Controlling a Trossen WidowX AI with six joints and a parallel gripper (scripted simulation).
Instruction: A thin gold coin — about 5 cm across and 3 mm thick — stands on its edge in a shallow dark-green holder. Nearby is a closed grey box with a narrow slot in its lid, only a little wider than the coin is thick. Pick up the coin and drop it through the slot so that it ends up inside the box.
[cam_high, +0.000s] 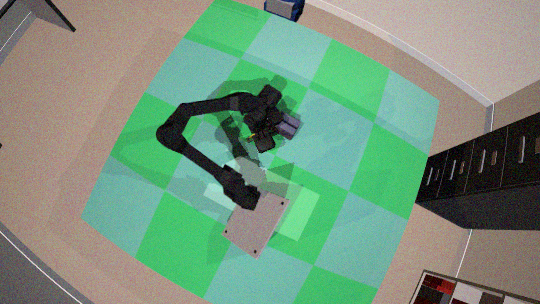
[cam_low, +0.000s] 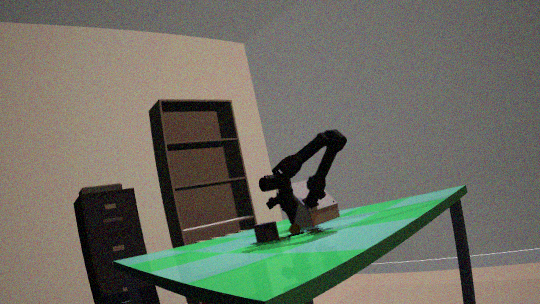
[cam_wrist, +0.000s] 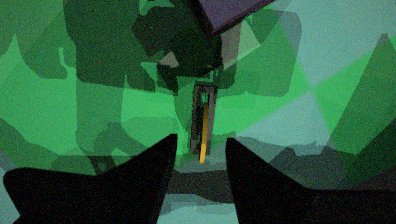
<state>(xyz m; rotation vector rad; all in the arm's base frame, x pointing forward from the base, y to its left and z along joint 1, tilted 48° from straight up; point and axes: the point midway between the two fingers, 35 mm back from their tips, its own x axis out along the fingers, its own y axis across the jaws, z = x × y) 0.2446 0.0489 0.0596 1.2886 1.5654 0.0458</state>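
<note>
The gold coin lies 1 cm behind my gripper tip and 2 cm below it.
</note>
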